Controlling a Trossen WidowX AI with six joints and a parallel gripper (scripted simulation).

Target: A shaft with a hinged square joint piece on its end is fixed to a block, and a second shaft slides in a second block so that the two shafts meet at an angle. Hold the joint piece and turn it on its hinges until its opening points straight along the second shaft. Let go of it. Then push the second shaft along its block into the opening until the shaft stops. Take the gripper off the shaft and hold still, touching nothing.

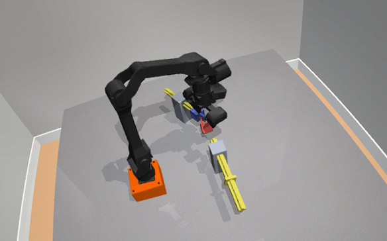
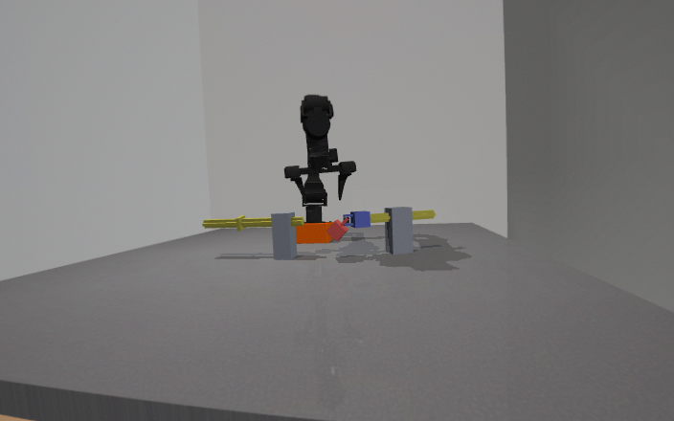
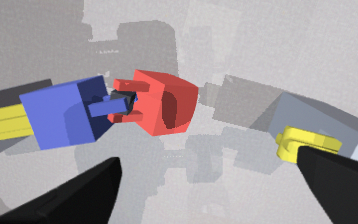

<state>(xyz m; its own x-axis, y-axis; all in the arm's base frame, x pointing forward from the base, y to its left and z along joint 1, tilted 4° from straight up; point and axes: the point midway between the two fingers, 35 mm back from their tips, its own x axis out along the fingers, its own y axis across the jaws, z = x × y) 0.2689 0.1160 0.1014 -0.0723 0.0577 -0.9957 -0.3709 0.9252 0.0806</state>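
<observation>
Right now the red square joint piece is 70 mm below my gripper tip and 40 mm to the left of it.
</observation>
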